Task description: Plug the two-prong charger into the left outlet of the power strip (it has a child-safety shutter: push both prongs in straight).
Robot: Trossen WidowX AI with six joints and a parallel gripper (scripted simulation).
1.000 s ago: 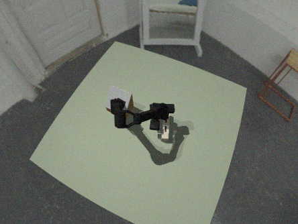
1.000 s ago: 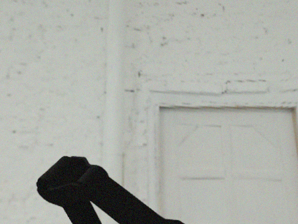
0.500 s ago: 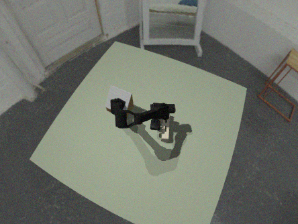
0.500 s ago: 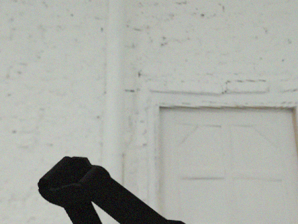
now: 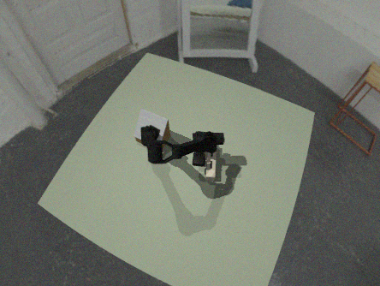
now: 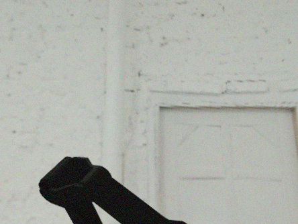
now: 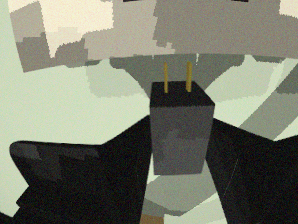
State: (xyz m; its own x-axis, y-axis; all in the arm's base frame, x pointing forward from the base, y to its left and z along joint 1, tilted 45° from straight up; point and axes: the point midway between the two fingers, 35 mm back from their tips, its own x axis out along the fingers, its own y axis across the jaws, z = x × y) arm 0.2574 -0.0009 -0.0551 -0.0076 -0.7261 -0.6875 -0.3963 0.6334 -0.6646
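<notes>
My gripper tip is 2 cm short of the two-prong charger, 1 cm to the right of it and 1 cm below it.
</notes>
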